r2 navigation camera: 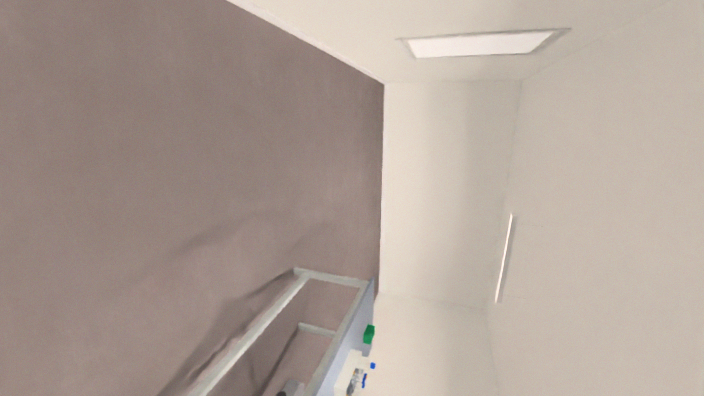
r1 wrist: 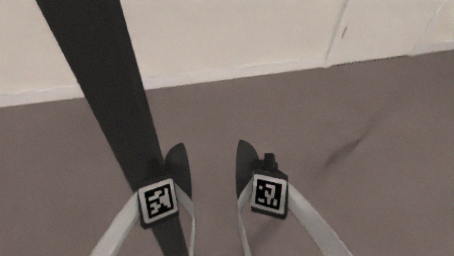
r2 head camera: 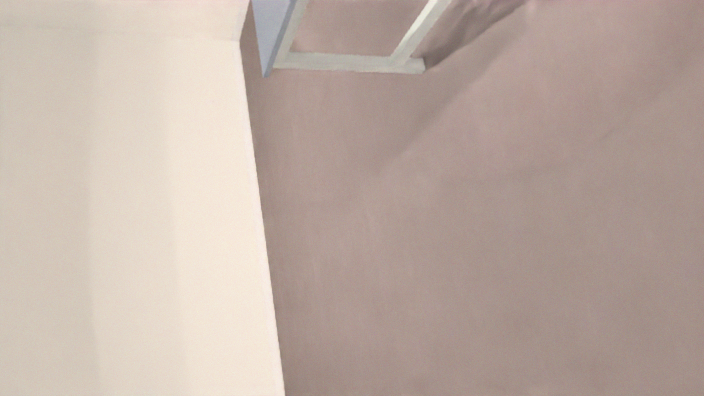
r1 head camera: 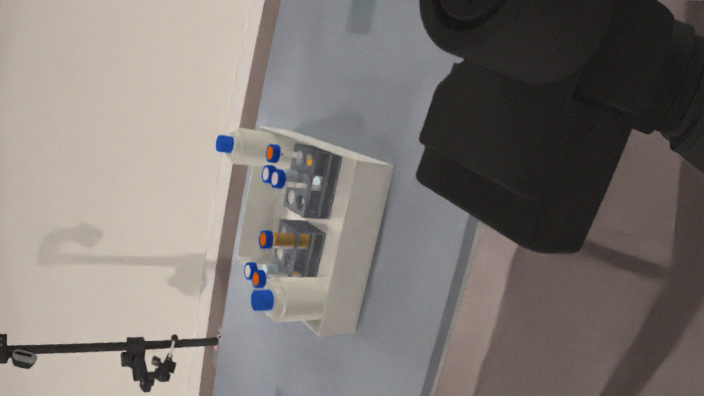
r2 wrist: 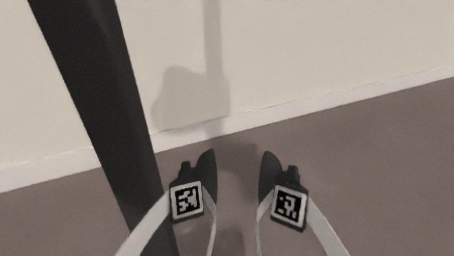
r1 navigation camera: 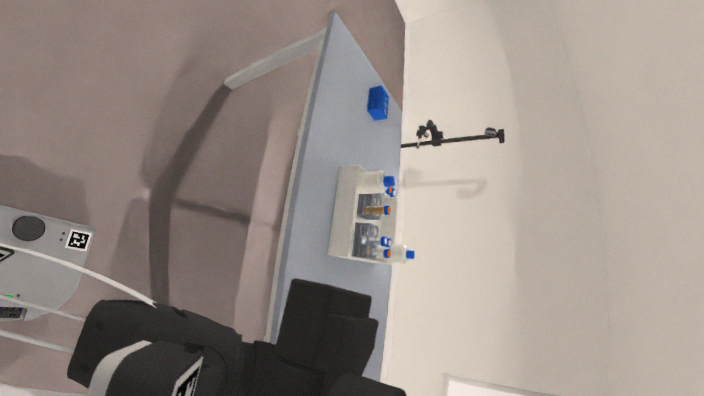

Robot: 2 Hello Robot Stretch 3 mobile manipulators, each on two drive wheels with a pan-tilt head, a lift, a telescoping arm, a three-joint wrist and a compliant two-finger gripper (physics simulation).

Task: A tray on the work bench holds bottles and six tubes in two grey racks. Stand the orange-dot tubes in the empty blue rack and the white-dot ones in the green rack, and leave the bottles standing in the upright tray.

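The white tray (r1 head camera: 362, 210) (r1 navigation camera: 342, 215) stands upright on the bench. Two white bottles (r1 head camera: 300, 299) (r1 navigation camera: 371, 182) with blue caps stand in it, one at each end. Two grey racks (r1 head camera: 320, 200) (r1 navigation camera: 364, 241) in it hold three orange-dot tubes and three white-dot tubes, such as the amber orange-dot tube (r1 head camera: 284, 240) (r1 navigation camera: 374, 210). The blue rack (r1 navigation camera: 377, 103) stands empty near the far bench end. The green rack (r2 navigation camera: 369, 334) shows small in the r2 navigation view. The r1 gripper (r1 wrist: 213, 167) is open and empty above the floor. The r2 gripper (r2 wrist: 238, 175) is open and empty, near a wall.
The bench (r1 head camera: 395, 300) (r1 navigation camera: 320, 125) (r2 head camera: 270, 25) stands along the wall, with a pale leg frame (r2 head camera: 340, 62) (r2 navigation camera: 265, 320) below. The dark r1 wrist and arm (r1 head camera: 520, 150) (r1 navigation camera: 325, 325) cover part of the bench. A black wall-mounted bar (r1 head camera: 80, 347) (r1 navigation camera: 460, 138) stands out beside the bench.
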